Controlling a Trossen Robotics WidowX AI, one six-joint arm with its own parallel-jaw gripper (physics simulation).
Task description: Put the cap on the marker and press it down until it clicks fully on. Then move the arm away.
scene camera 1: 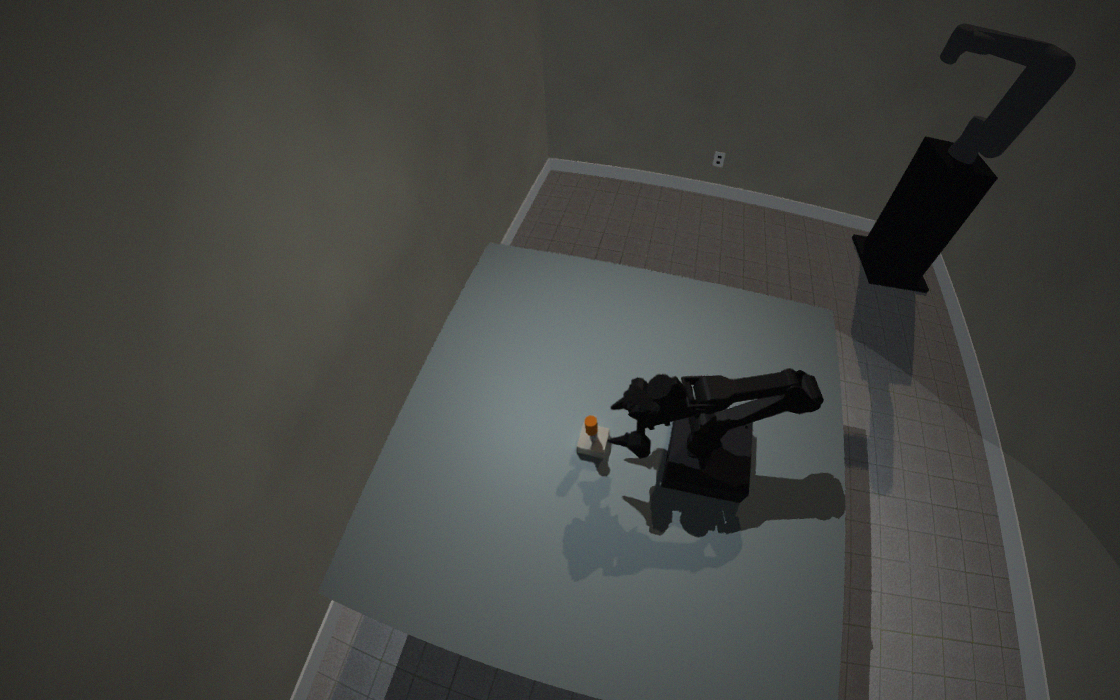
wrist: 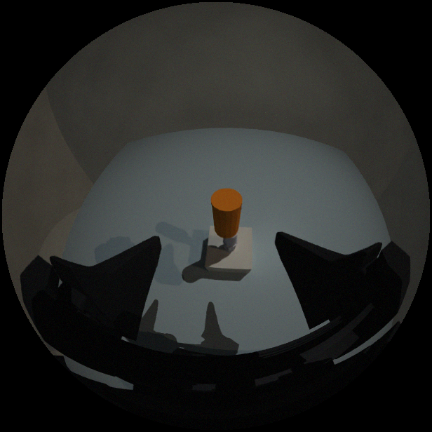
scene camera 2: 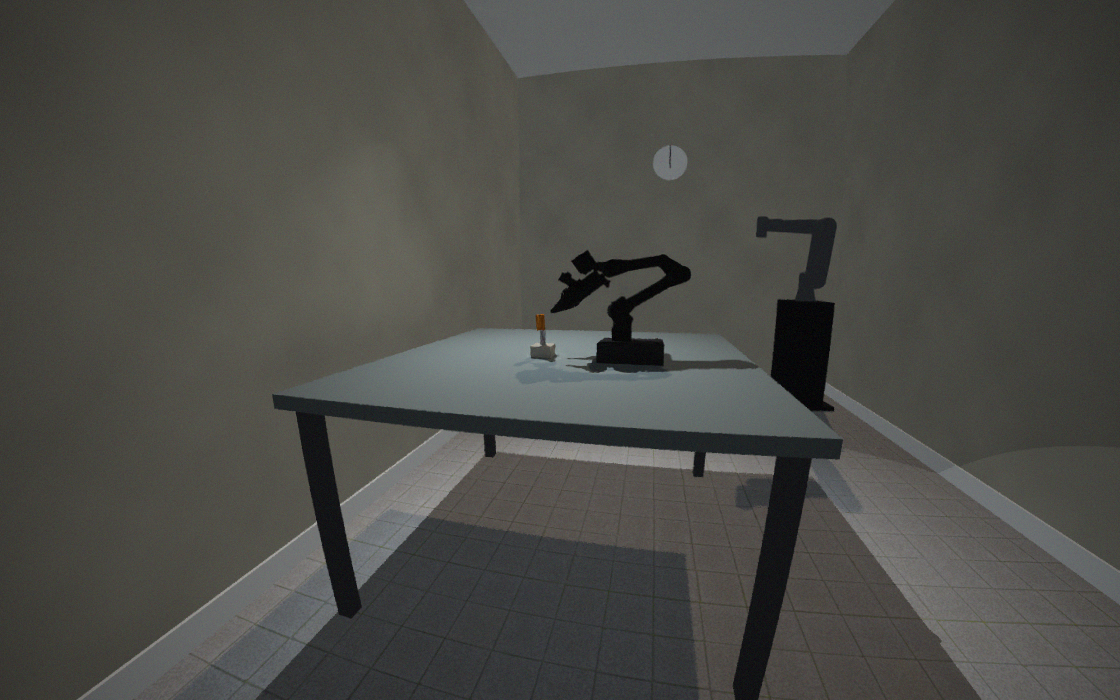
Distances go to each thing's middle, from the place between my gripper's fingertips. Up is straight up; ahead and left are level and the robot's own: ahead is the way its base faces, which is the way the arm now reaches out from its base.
Labels:
The orange cap [wrist: 226, 203] lies 5 cm ahead of my hand, 1 cm to the right of it and 4 cm below it. Also, from my hand: pale block [wrist: 239, 260] 4 cm ahead, 1 cm to the right, 14 cm below.

